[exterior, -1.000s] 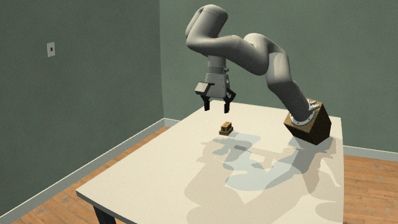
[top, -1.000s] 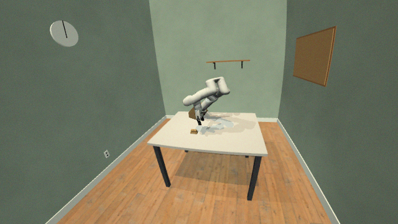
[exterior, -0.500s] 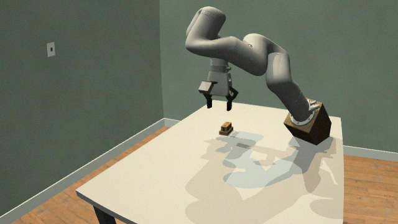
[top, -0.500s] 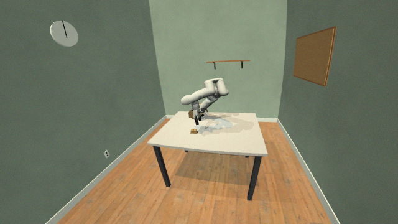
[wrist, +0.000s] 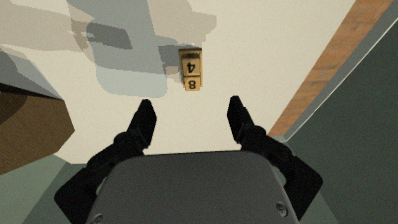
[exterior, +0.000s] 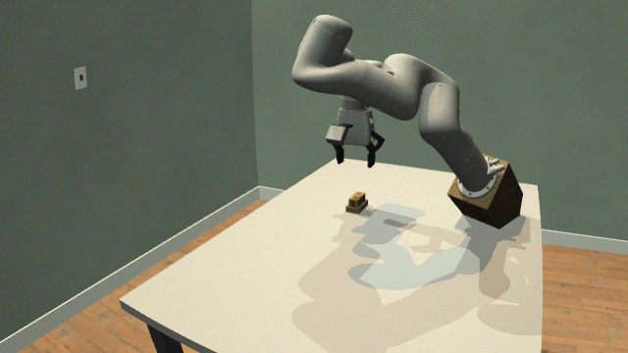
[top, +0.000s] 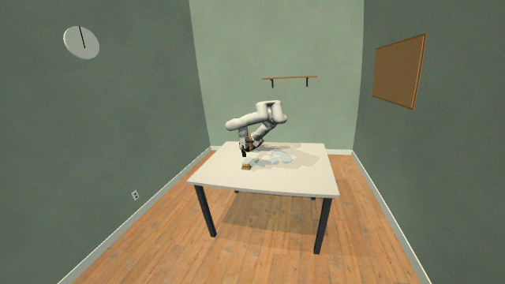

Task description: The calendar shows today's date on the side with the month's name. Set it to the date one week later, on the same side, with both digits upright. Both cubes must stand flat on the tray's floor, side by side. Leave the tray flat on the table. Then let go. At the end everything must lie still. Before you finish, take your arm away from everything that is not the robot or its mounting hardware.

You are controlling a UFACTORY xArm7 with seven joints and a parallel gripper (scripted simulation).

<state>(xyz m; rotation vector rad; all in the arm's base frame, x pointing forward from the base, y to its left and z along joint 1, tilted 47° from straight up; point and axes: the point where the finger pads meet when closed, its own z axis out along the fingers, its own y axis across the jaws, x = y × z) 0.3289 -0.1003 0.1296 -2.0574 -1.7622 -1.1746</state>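
The digit cube lies 3 cm to the right of my hand and 12 cm below it. From my hand the other things lie so: wooden calendar tray 1 cm to the right, 14 cm below.
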